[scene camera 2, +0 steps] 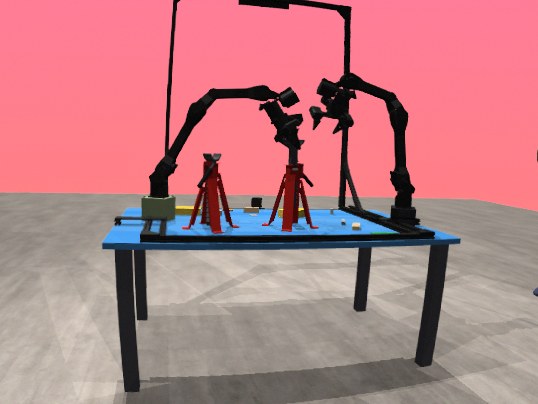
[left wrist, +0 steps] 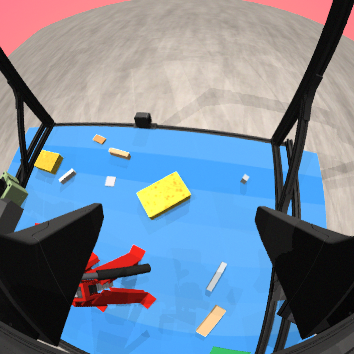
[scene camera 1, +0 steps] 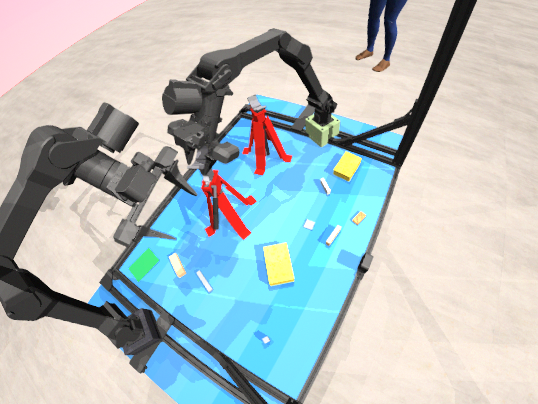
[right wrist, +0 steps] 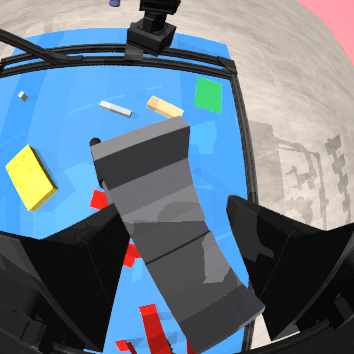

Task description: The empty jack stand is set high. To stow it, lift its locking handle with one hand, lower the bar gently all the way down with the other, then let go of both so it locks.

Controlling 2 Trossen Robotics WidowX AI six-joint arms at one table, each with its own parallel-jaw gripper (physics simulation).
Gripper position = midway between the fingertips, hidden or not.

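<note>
Scene camera 1 shows the left gripper [scene camera 1: 186, 216], open and holding nothing, and the right gripper [scene camera 1: 197, 169]. Scene camera 2 also shows the left gripper [scene camera 2: 322, 132] and the right gripper [scene camera 2: 298, 151]. In the left wrist view the left gripper [left wrist: 181, 213] is visible. The right wrist view contains the right gripper [right wrist: 180, 203] and a green tile [right wrist: 207, 93], which rests on the table.
</note>
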